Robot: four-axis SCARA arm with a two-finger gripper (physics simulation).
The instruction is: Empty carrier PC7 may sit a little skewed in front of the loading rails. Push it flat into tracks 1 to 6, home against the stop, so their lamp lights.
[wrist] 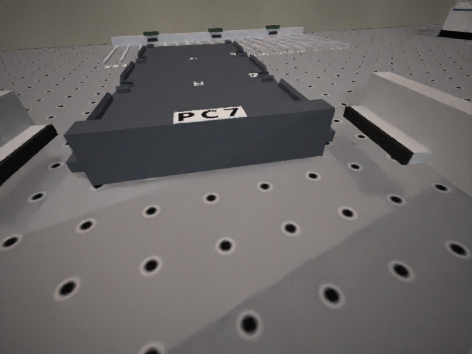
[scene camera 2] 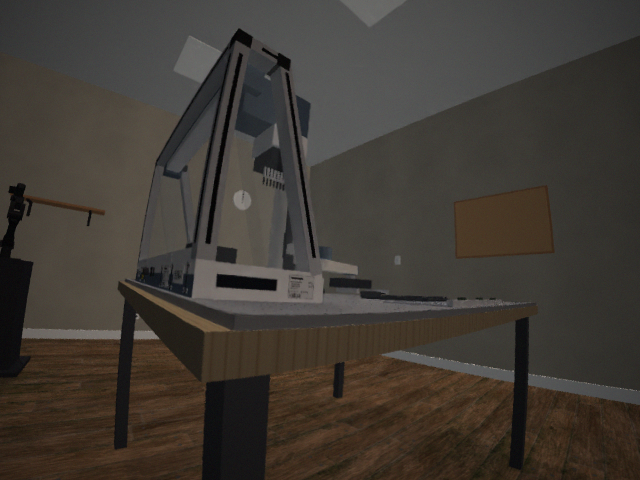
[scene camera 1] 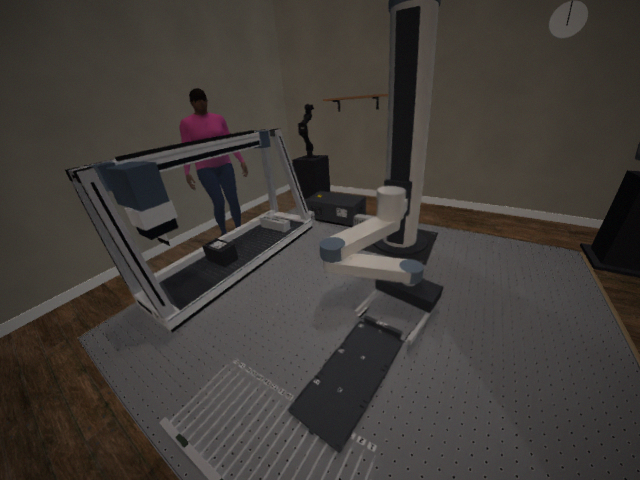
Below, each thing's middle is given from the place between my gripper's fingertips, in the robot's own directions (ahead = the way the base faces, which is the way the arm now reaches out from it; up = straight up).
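Scene:
The dark flat carrier PC7 [scene camera 1: 332, 403] is 20 mm to the right of my hand and 140 mm ahead of it, and it's 20 mm below it. There's also the dark controller box [scene camera 1: 329, 201], and that box is 510 mm to the right of my hand, 660 mm behind it and 30 mm above it.

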